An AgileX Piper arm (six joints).
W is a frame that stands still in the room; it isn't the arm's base.
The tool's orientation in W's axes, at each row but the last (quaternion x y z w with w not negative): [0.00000 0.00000 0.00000 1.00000]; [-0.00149 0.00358 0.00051 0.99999]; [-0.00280 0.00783 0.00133 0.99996]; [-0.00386 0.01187 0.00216 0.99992]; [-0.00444 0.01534 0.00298 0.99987]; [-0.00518 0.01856 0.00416 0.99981]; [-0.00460 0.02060 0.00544 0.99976]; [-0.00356 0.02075 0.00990 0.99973]
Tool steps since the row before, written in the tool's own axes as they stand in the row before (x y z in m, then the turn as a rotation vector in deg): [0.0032 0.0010 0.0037 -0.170 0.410 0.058]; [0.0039 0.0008 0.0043 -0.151 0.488 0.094]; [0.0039 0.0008 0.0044 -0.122 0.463 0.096]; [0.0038 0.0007 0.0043 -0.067 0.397 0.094]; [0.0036 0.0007 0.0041 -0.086 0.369 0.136]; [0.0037 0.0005 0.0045 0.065 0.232 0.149]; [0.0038 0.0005 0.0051 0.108 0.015 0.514]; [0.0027 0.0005 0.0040 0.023 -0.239 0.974]
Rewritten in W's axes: [0.0032 0.0010 0.0037 -0.170 0.410 0.058]; [0.0039 0.0008 0.0043 -0.151 0.488 0.094]; [0.0040 0.0008 0.0043 -0.122 0.463 0.095]; [0.0039 0.0007 0.0042 -0.067 0.397 0.093]; [0.0037 0.0008 0.0040 -0.084 0.370 0.135]; [0.0039 0.0006 0.0044 0.069 0.234 0.144]; [0.0040 0.0006 0.0049 0.129 0.021 0.509]; [0.0029 0.0006 0.0039 0.068 -0.231 0.974]
